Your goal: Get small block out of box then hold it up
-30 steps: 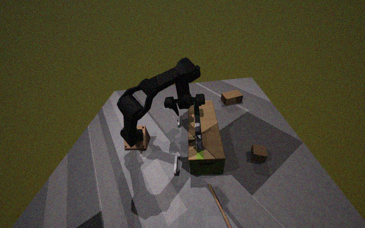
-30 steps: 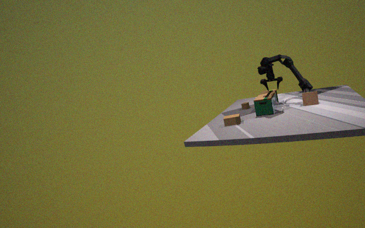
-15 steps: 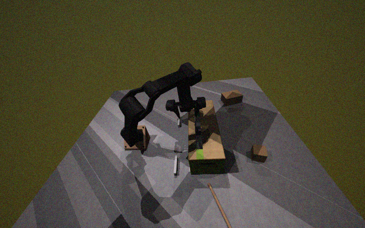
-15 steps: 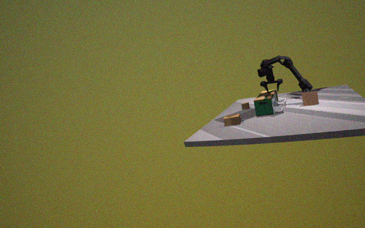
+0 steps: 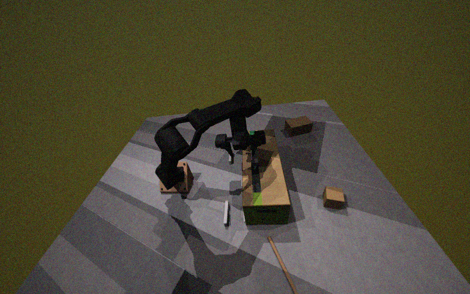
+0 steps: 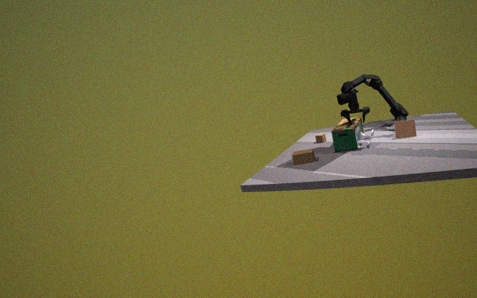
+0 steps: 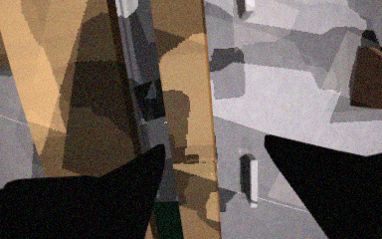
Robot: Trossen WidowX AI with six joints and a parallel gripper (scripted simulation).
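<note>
Now: the box 3 cm ahead of my gripper tip, 3 cm to the right of it and 6 cm below it. The rest, counted from my gripper tip: thin tan stick (12 cm ahead, 35 cm to the right, 12 cm below).
</note>
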